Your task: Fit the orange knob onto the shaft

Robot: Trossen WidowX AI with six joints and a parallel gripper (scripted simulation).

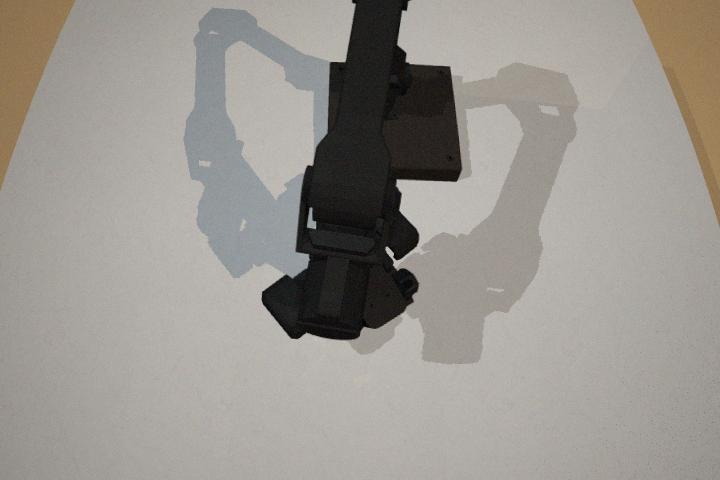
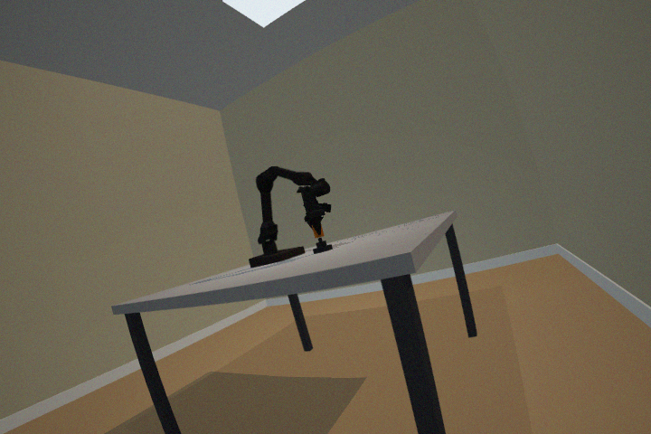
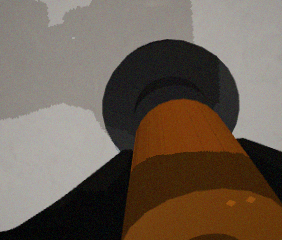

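Right now the orange knob is 2 cm above my gripper tip. The rest, counted from my gripper tip: round dark pedestal 4 cm below.
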